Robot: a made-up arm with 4 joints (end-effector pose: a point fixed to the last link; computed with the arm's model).
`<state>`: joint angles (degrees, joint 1 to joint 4).
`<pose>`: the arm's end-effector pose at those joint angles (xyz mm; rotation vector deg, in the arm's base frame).
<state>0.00 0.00 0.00 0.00</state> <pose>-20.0 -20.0 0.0 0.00 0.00 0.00</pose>
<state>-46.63 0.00 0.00 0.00</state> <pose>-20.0 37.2 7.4 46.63 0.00 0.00</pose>
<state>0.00 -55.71 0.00 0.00</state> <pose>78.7 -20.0 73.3 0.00 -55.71 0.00</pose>
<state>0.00 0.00 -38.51 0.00</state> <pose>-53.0 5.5 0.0 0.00 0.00 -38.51</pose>
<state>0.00 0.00 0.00 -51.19</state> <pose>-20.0 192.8 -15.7 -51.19 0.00 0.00</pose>
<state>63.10 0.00 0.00 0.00</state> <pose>-20.0 -71.5 56.2 -63.10 0.00 0.00</pose>
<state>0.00 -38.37 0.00 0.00</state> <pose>56.4 -20.0 40.5 0.00 -38.37 0.00</pose>
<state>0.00 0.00 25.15 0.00</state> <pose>7.4 -22.8 0.0 0.00 0.00 25.15</pose>
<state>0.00 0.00 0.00 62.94</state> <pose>-20.0 -175.8 -205.5 62.94 0.00 0.00</pose>
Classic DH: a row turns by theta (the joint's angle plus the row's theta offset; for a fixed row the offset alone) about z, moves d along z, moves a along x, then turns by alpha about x. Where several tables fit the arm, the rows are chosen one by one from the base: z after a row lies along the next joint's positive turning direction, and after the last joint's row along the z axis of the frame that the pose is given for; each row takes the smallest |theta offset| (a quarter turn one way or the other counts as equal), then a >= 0, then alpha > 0; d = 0 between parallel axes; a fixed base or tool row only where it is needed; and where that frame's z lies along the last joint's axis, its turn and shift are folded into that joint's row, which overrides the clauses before.
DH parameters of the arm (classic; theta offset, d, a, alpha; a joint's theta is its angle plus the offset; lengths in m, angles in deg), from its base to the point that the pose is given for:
base (fixed): -90 0.07 0 90
joint 1: 90 0.04 0.06 -90
joint 2: 90 0.04 0.04 90
joint 3: 90 -0.36 0.03 90
joint 4: 0 -0.02 -0.09 -90
tool (fixed): -90 0.23 0 0

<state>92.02 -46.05 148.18 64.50</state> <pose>325.1 -61.8 -141.2 -69.80 138.62 46.78</pose>
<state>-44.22 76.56 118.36 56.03</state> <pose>-283.1 255.2 -16.4 -106.93 -63.37 -104.98</pose>
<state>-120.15 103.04 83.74 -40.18</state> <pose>-146.9 -152.6 18.5 124.14 -55.06 114.75</pose>
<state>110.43 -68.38 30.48 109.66</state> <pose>483.0 1.5 181.4 -18.83 47.99 53.50</pose>
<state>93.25 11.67 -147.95 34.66</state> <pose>-120.0 -161.2 -120.0 -35.33 -136.22 -71.60</pose>
